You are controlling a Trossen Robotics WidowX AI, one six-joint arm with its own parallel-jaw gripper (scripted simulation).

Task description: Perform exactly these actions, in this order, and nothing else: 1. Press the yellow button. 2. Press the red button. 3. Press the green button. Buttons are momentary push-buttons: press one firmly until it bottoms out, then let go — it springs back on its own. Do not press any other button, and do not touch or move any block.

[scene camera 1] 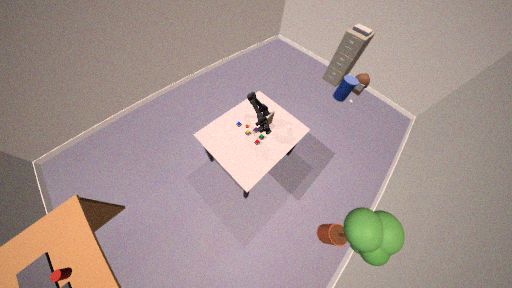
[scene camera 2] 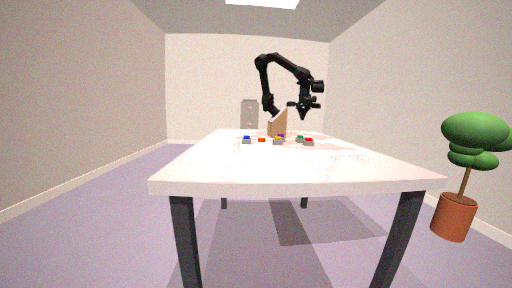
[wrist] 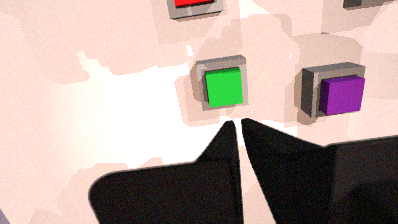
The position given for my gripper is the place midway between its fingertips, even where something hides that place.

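Green button (wrist: 224, 87), visible. Purple button (wrist: 339, 95), visible. My gripper (wrist: 237, 127): shut, holding nothing.
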